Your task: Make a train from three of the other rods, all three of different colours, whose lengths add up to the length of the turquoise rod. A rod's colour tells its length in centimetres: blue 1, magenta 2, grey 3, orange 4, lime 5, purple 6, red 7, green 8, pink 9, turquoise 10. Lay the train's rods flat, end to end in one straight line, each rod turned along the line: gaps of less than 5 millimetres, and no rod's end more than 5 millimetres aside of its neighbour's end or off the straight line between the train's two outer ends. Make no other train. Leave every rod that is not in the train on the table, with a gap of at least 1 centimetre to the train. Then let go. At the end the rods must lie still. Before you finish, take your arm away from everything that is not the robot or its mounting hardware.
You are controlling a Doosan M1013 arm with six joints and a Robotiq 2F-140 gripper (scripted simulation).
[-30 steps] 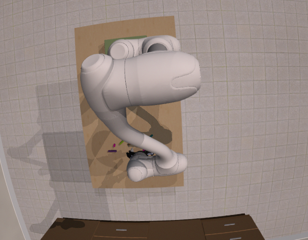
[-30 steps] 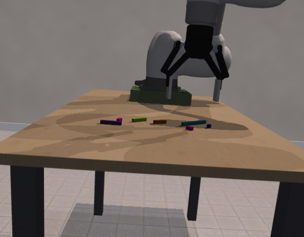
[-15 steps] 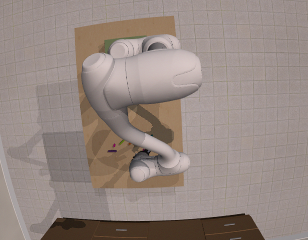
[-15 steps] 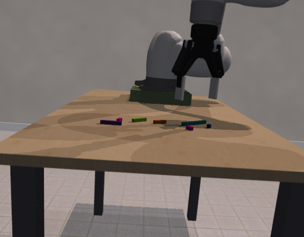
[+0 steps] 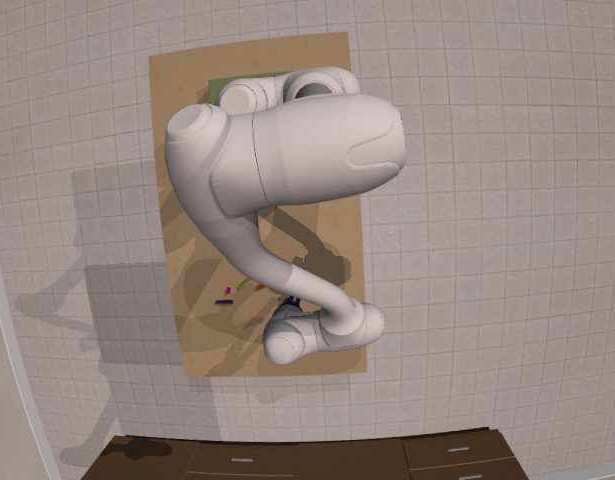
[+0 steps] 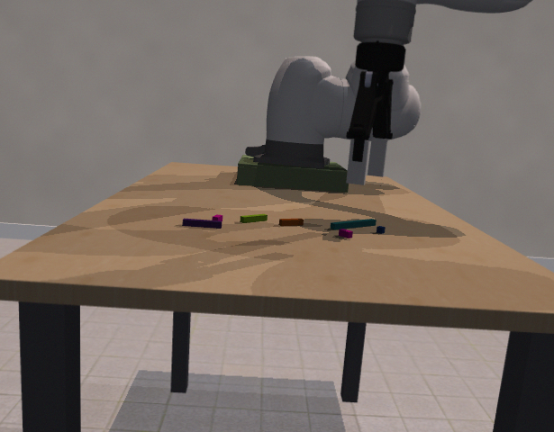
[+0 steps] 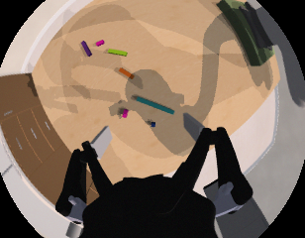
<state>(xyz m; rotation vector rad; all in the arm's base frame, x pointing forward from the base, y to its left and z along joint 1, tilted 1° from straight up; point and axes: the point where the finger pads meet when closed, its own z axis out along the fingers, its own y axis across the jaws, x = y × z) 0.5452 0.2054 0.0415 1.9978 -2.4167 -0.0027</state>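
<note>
The blue rod is 9 cm below my hand, 3 cm to the left of it and 1 cm behind it. From my hand the other things lie so: orange rod: 12 cm to the right, 9 cm below, 1 cm ahead; then lime rod: 18 cm to the right, 9 cm below, 1 cm ahead; then turquoise rod: 9 cm below, 3 cm behind, 1 cm to the right.
</note>
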